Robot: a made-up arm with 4 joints.
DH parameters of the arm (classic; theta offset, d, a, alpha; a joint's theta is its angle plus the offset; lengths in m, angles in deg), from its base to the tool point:
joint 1: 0 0.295 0.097 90
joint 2: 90 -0.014 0.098 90
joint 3: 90 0.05 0.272 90
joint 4: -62.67 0 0.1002 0
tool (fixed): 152.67 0.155 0 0
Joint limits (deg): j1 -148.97..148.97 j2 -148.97..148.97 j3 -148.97..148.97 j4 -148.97..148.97
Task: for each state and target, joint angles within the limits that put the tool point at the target. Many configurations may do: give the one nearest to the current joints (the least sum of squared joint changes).
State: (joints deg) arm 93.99 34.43 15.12 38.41
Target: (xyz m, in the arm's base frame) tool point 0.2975 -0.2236 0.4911
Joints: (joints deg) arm 51.21 32.81 6.37 53.98
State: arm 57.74 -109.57 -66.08 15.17
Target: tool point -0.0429 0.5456 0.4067
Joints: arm 82.14 -79.41 -81.34 10.28
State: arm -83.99 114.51 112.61 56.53
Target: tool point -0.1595 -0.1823 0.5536
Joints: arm -90.48 148.97 87.36 67.87
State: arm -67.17 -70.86 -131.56 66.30
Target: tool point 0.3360 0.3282 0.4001
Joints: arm -15.94 -43.78 -146.87 48.49
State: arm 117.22 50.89 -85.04 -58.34
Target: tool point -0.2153 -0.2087 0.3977
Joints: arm 99.62 59.19 -110.28 -38.16
